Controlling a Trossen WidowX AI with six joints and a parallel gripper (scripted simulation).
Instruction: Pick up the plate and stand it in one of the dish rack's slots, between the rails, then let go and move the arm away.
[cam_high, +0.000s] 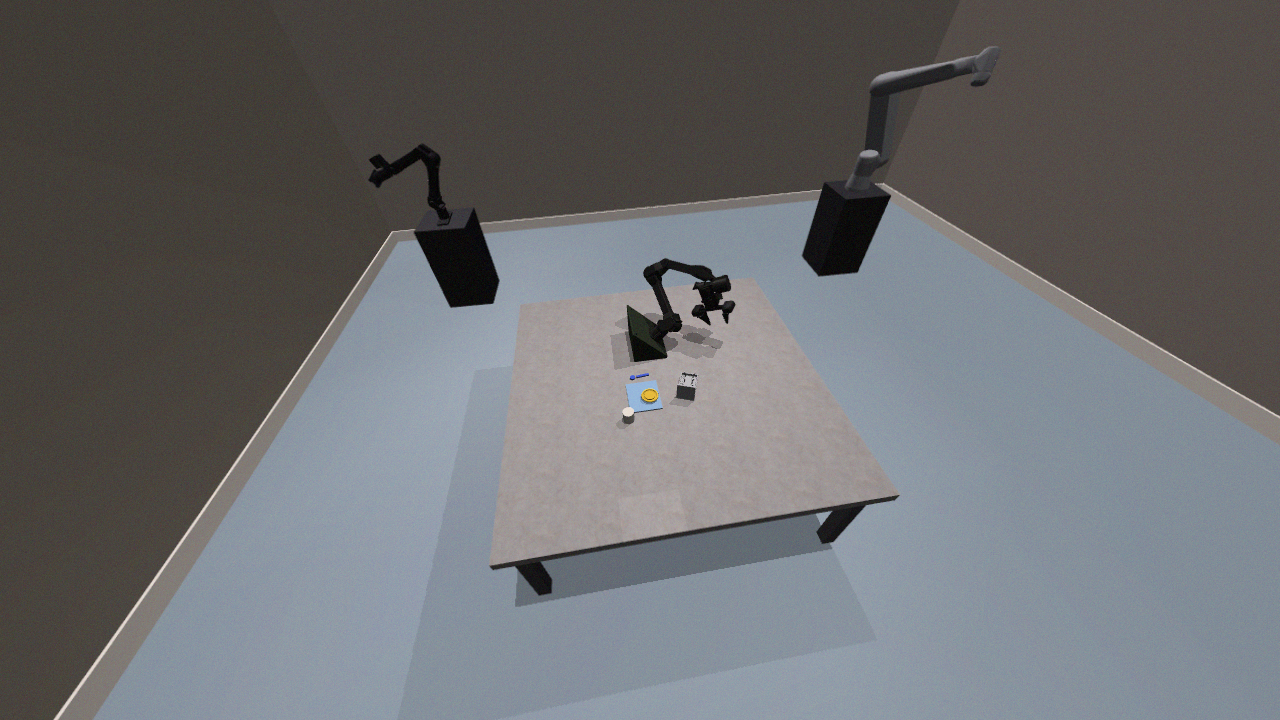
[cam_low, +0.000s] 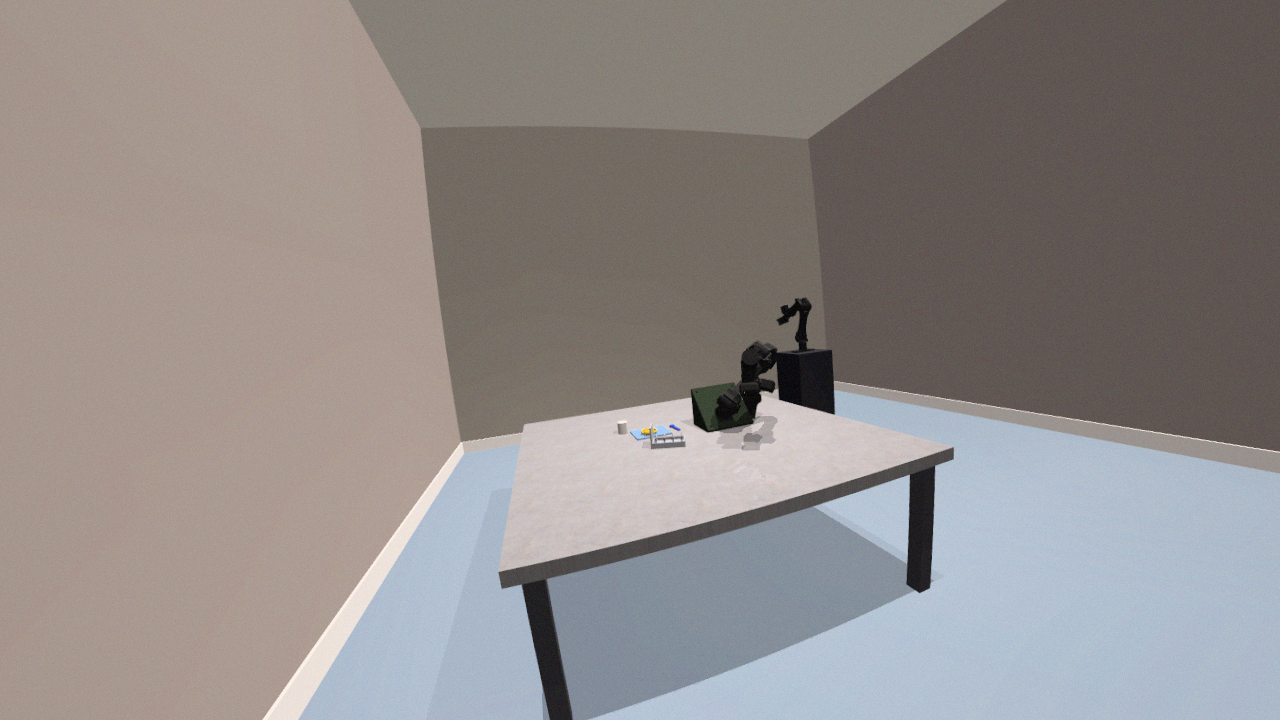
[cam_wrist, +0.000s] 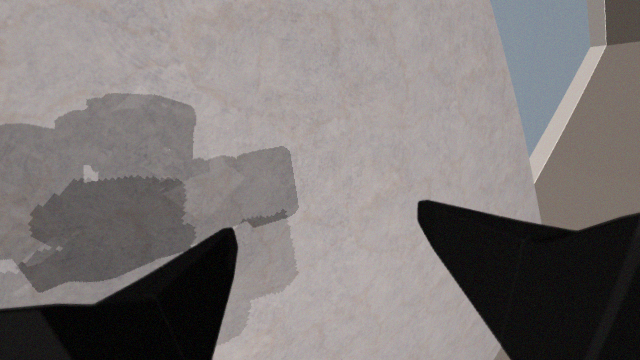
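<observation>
My gripper tip is now 29 cm short of the yellow plate, 35 cm to the left of it and 9 cm above it. Round my gripper tip: blue spoon: 17 cm ahead, 39 cm to the right, 10 cm below; then grey dish rack: 26 cm ahead, 19 cm to the right, 9 cm below; then light blue mat: 28 cm ahead, 38 cm to the right, 11 cm below.
</observation>
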